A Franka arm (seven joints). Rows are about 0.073 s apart.
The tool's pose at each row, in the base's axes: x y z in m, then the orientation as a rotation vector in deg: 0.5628 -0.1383 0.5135 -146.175 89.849 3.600; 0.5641 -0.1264 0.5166 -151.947 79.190 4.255; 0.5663 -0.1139 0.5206 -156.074 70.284 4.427; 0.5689 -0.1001 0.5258 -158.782 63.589 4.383; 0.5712 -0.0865 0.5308 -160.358 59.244 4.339; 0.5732 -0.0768 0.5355 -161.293 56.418 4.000; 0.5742 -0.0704 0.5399 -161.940 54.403 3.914
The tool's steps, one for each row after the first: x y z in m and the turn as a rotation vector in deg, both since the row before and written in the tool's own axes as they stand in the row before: -0.0103 -0.0068 -0.0013 -0.479 -0.921 -8.025; -0.0093 -0.0093 -0.0020 -0.263 -0.554 -6.521; -0.0091 -0.0116 -0.0029 -0.130 -0.319 -4.810; -0.0081 -0.0119 -0.0027 -0.065 -0.203 -3.081; -0.0052 -0.0092 -0.0030 0.057 0.052 -2.001; -0.0036 -0.0061 -0.0033 -0.008 -0.056 -1.415
